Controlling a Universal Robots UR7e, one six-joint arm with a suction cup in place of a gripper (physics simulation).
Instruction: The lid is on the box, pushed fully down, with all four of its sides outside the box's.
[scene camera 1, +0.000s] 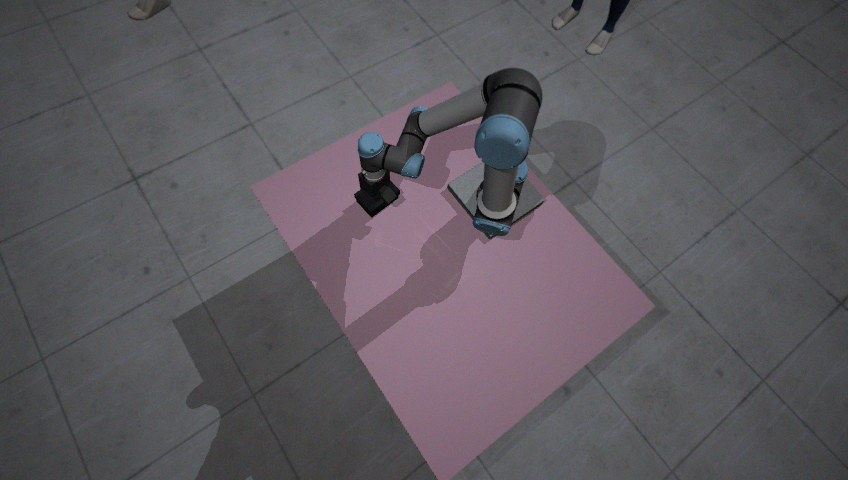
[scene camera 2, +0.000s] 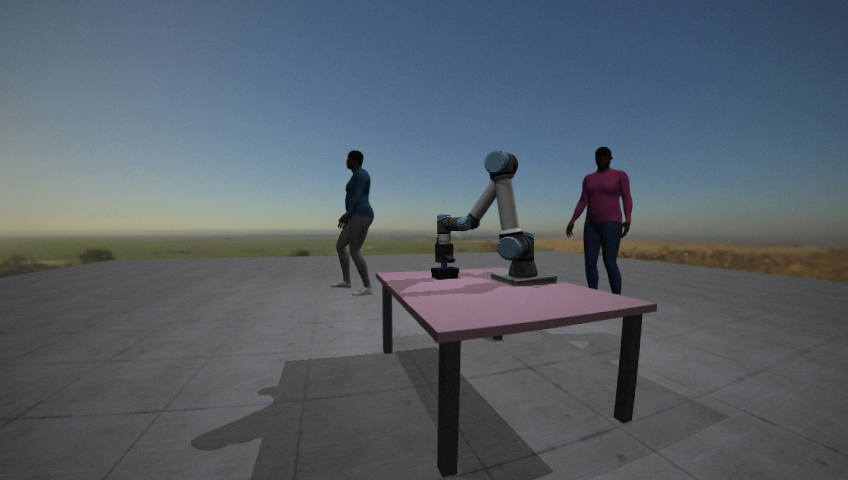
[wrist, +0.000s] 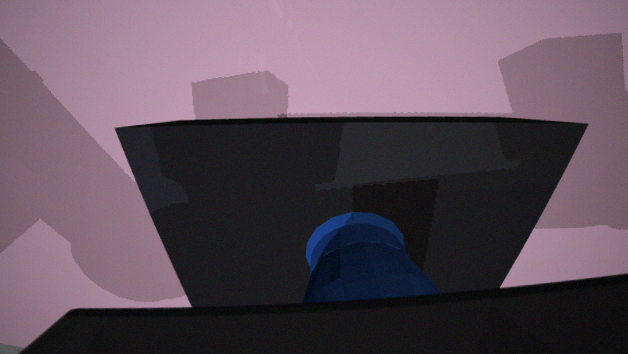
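Pixels of known places: hand, its tool point: (scene camera 2: 444, 270) (wrist: 349, 230); arm's base, origin of its link: (scene camera 2: 523, 275).
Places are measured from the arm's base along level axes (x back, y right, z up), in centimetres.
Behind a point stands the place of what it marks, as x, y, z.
The lid (scene camera 1: 373, 209) {-39.6, 20.5, 1.9} (scene camera 2: 444, 274) (wrist: 240, 165) {-31.4, 22.1, 2.1} is black, with a flat rectangular top that looks level. It forms the top of a low black block on the pink table, near its far left corner in the second scene view. The box cannot be told apart from the lid; the lid hides it in the wrist view. Whether all four lid sides are outside the box's, and how far down the lid is, cannot be seen. My gripper (scene camera 2: 443, 265) (wrist: 355, 231), a blue suction cup, points straight down and touches the lid's top, shut on it.
The pink table (scene camera 1: 505, 333) {-28.5, -38.6, -3.5} (scene camera 2: 535, 303) {-24.6, -42.1, -3.6} carries the arm's grey base plate (scene camera 1: 461, 189) {-8.5, 10.1, -0.3} (scene camera 2: 538, 279) {1.9, -10.6, -0.8}, to the right of the block. Two people (scene camera 2: 358, 193) (scene camera 2: 605, 196) stand on the floor beyond the table. Arm shadows cross the table and the lid.
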